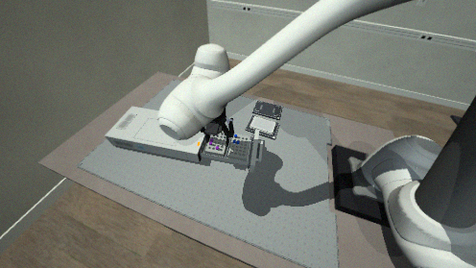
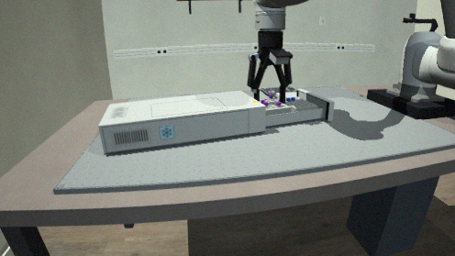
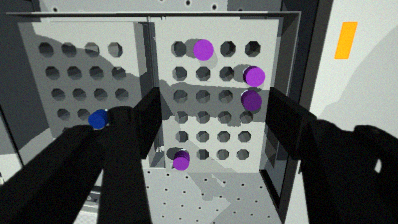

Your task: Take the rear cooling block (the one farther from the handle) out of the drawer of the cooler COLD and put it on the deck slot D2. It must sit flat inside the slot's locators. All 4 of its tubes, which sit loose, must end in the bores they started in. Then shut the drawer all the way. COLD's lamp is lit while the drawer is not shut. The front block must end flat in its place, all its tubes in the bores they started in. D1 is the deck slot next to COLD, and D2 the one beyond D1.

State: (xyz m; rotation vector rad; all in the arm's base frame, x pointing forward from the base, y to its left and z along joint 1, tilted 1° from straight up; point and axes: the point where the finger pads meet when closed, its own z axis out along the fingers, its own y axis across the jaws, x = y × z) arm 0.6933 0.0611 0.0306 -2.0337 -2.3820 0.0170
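My hand is 3 cm above the cooling block. Also, from my hand: blue tube 9 cm behind, 3 cm below, 2 cm to the right; cooler COLD 10 cm ahead, 3 cm below, 2 cm to the left; drawer 7 cm behind, 3 cm below, 1 cm to the right.
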